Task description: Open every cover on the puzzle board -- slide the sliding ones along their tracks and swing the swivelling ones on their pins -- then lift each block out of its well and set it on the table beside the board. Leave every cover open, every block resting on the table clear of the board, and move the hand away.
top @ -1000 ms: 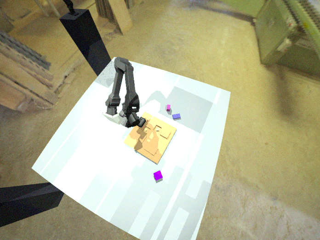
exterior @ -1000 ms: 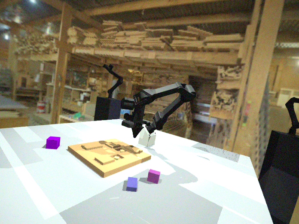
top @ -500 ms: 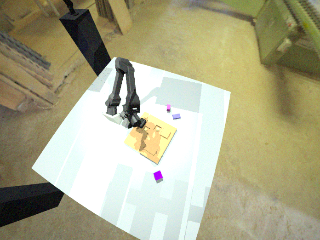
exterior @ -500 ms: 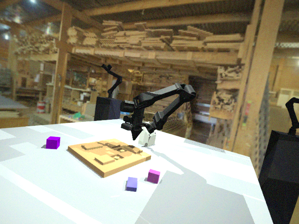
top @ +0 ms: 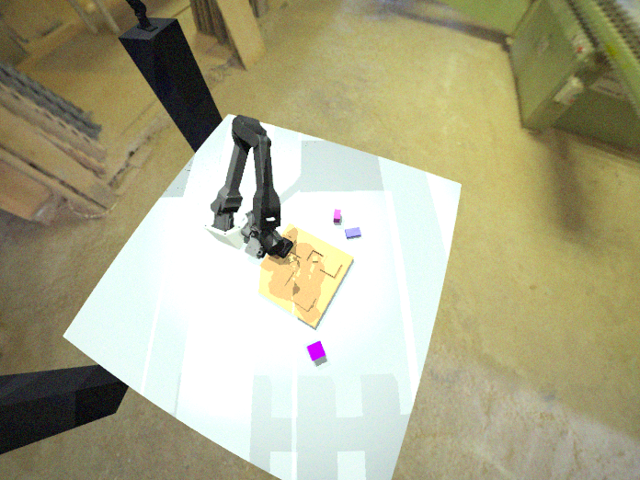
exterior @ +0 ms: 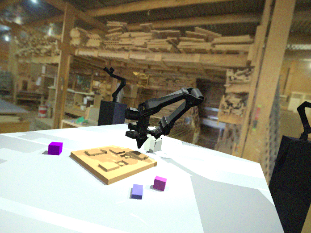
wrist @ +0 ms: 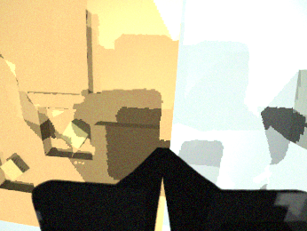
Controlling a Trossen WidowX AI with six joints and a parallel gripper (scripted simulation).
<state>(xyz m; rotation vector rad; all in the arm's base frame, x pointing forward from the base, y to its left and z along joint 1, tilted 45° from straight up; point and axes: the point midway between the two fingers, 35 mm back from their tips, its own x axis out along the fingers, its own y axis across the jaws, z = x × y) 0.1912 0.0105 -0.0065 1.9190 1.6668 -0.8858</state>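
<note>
My gripper tip is now 13 cm short of the tan puzzle board, 5 cm to the left of it and 3 cm above it. Round my gripper tip: pink block 19 cm ahead, 22 cm to the left, 3 cm below; purple block 28 cm ahead, 28 cm to the right, 2 cm below; lavender block 27 cm ahead, 18 cm to the left, 4 cm below.
</note>
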